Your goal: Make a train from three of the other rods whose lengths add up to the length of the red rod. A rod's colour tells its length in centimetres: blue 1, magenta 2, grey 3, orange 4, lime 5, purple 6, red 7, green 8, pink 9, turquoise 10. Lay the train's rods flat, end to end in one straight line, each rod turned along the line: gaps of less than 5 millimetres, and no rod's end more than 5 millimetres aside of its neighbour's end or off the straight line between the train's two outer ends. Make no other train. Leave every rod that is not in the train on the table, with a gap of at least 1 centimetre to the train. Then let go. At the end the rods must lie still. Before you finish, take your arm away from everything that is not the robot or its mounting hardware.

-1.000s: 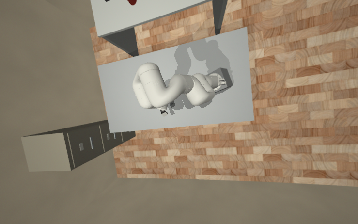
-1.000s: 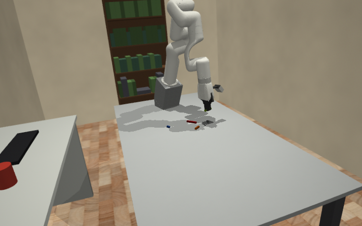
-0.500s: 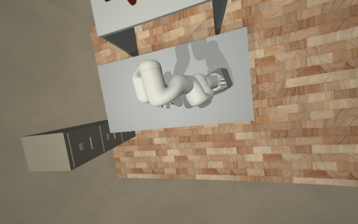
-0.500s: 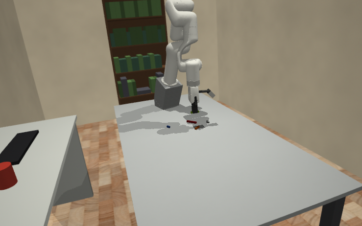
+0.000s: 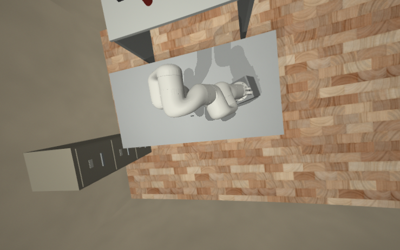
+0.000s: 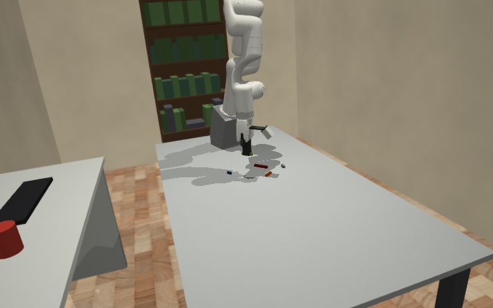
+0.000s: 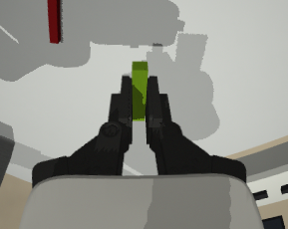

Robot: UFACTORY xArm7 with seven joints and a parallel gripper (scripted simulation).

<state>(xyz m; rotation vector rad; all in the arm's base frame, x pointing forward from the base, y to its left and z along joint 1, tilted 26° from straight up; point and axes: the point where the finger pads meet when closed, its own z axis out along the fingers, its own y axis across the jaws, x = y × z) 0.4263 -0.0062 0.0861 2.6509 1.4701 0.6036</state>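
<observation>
The red rod lies 7 cm behind my hand, 7 cm to the left of it and 11 cm below it. Also, from my hand: grey rod: 3 cm behind, 17 cm to the left, 11 cm below; lime rod: 2 cm below; orange rod: 4 cm ahead, 8 cm to the left, 11 cm below.
</observation>
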